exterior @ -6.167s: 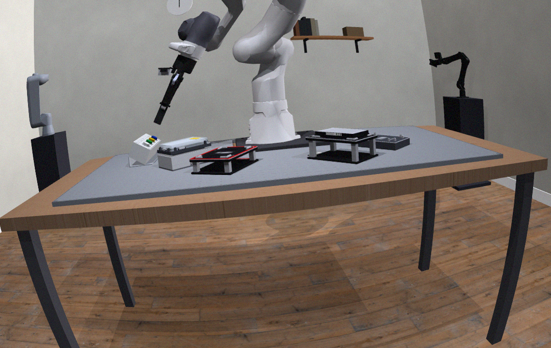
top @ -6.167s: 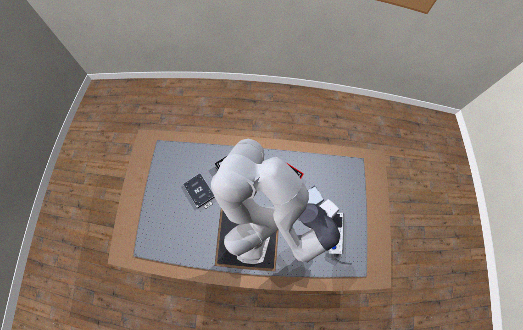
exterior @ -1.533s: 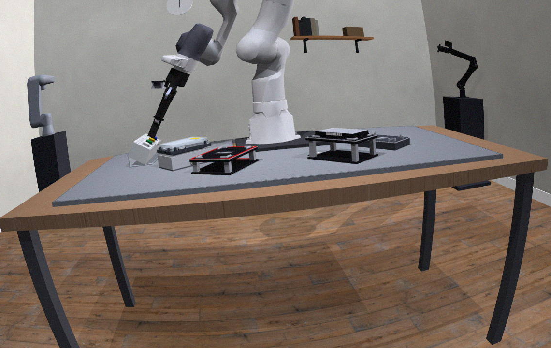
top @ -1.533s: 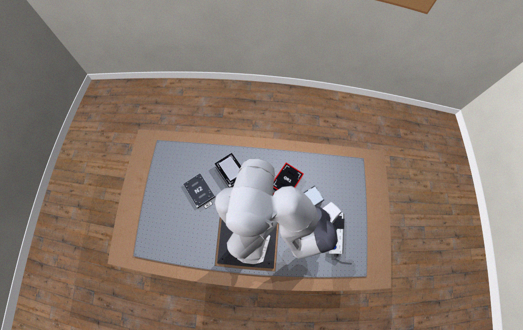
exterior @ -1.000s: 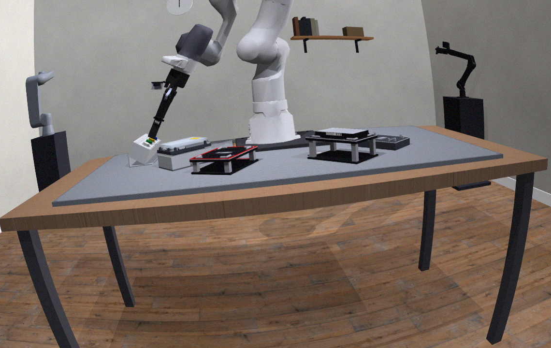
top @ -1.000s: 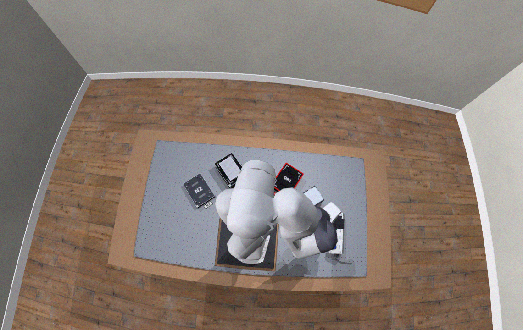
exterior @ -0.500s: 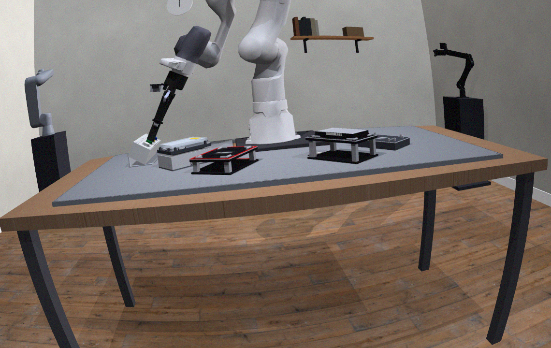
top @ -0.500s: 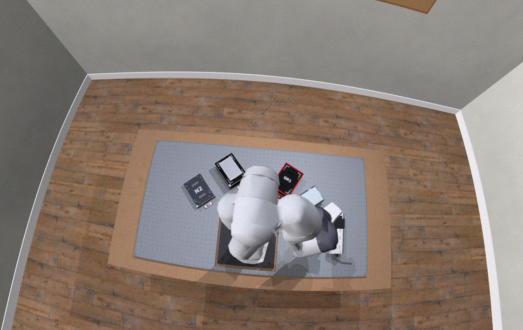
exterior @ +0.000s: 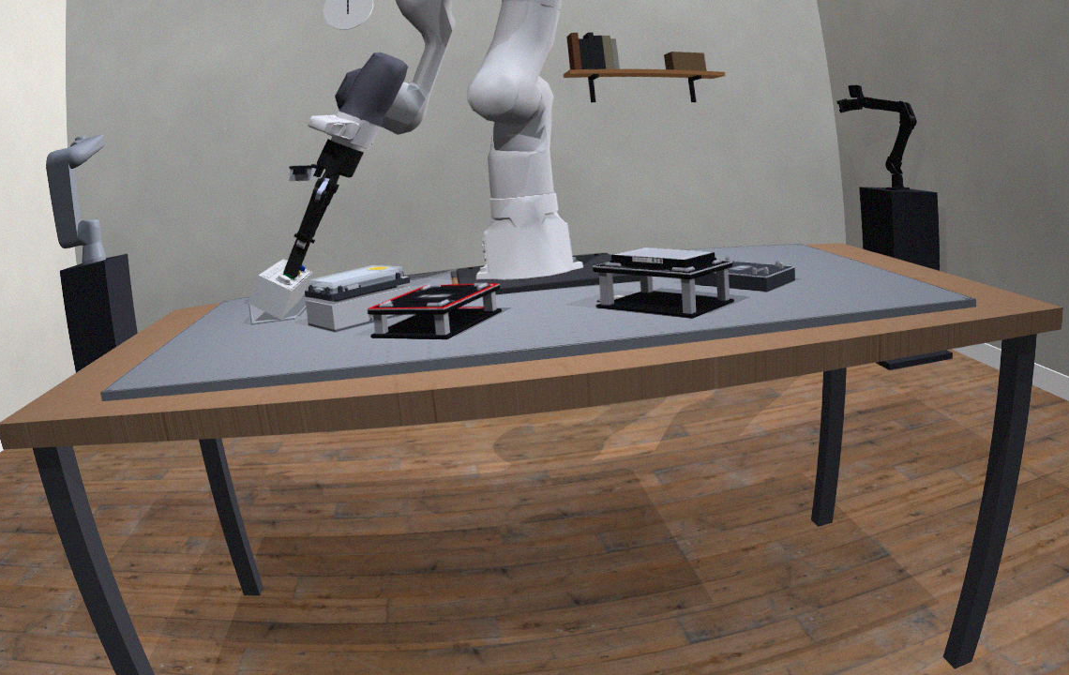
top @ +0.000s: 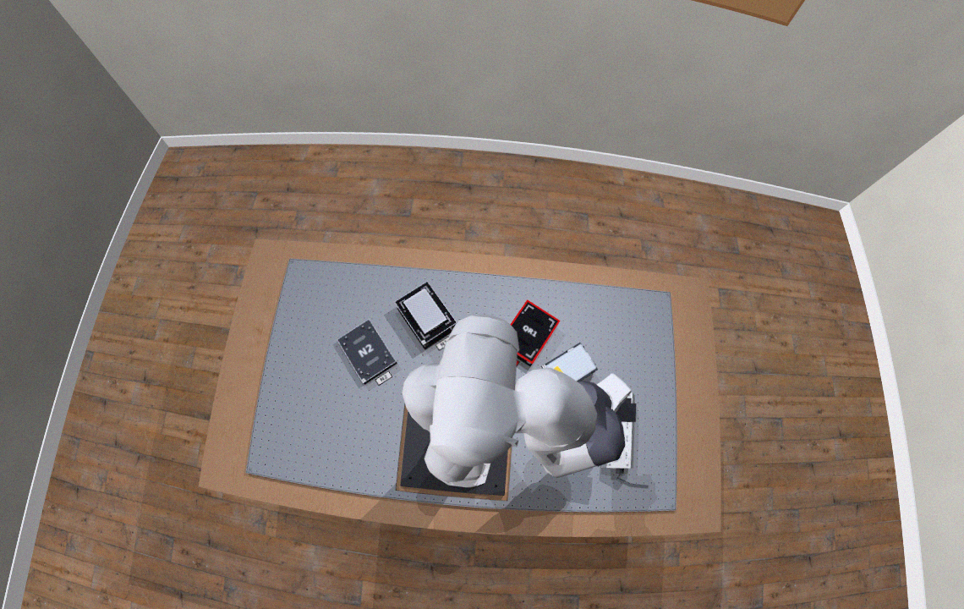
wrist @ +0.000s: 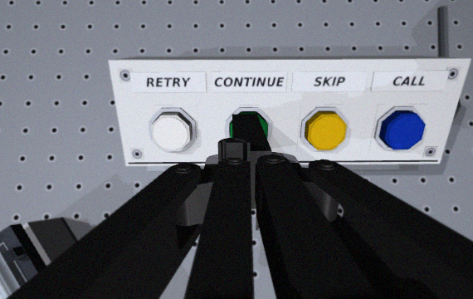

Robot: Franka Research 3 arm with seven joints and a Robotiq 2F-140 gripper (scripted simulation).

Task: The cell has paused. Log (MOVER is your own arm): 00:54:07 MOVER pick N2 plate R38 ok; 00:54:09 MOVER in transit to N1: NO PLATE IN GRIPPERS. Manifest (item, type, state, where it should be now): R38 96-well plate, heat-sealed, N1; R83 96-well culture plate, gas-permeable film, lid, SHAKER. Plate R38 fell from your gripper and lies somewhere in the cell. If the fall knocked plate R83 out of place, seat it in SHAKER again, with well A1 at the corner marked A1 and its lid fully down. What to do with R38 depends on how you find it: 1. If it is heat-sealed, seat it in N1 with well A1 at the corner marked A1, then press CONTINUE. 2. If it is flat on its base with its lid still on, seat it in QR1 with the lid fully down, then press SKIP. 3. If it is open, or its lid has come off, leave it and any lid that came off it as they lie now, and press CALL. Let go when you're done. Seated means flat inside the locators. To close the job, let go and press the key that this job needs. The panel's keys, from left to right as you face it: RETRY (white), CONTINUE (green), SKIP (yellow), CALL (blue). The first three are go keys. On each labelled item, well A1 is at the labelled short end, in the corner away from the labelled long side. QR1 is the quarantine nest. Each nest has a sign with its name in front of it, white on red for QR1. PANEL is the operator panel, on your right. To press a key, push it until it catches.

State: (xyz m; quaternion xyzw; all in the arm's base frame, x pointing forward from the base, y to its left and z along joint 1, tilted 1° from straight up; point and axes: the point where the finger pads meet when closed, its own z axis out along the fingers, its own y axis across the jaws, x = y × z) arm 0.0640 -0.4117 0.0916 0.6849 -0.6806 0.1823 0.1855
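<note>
My gripper is now 50 mm short of the retry key, 20 mm to the left of it and 30 mm above it. From my hand the other things lie so: QR1 nest 260 mm ahead, 250 mm to the left, 60 mm below; call key 100 mm behind, 20 mm to the right, 30 mm below; skip key 50 mm behind, 20 mm to the right, 30 mm below.
</note>
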